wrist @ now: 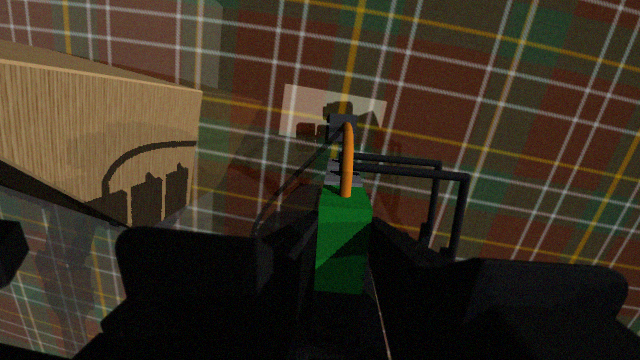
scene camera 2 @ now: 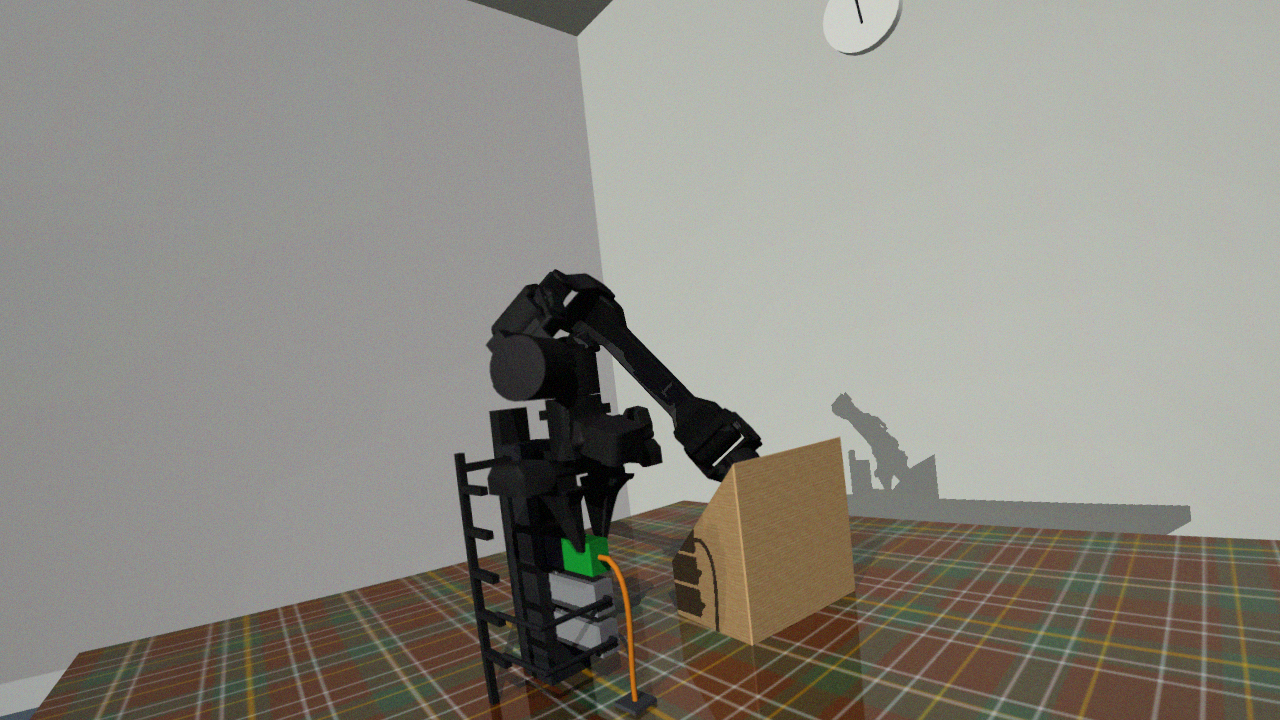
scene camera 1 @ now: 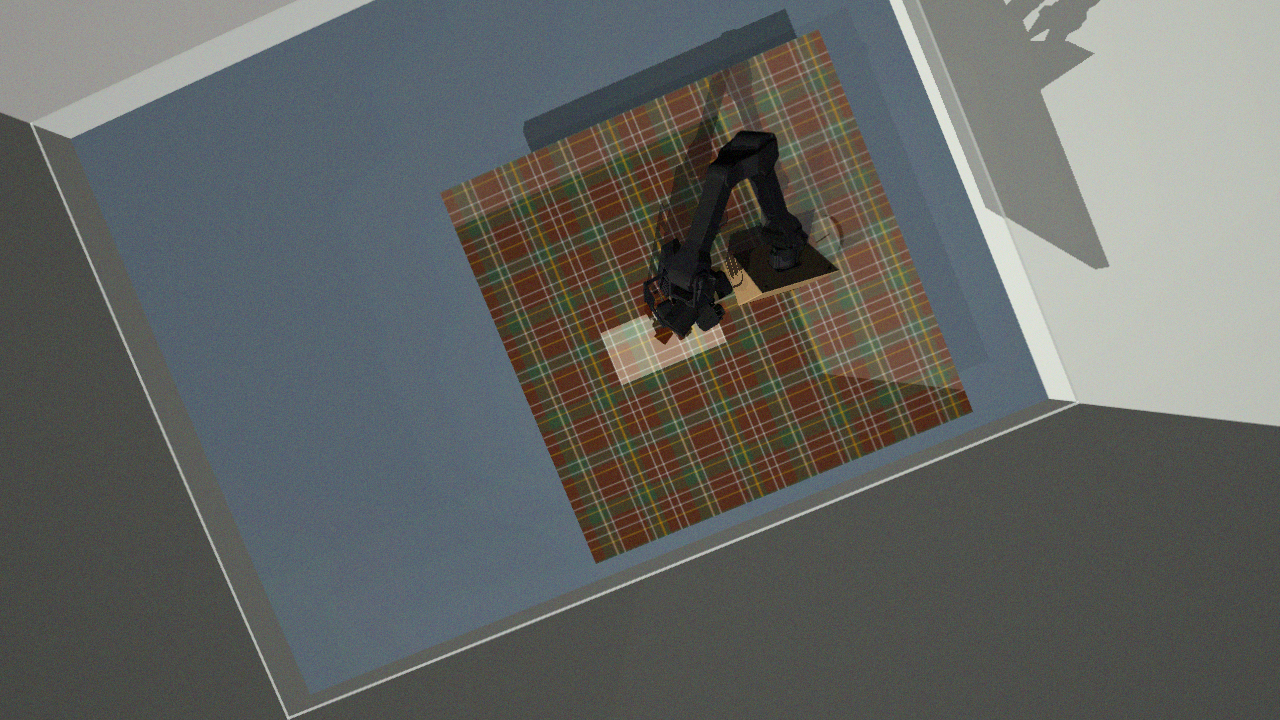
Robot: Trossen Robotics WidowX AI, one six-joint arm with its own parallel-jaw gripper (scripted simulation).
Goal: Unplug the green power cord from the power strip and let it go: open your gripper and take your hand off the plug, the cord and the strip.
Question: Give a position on a green plug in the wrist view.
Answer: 344, 223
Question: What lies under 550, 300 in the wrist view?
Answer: The gripper.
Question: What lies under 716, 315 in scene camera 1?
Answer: The gripper.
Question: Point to a green plug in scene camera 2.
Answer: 559, 552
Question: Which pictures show the gripper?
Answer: The wrist view, scene camera 2 and scene camera 1: all of them.
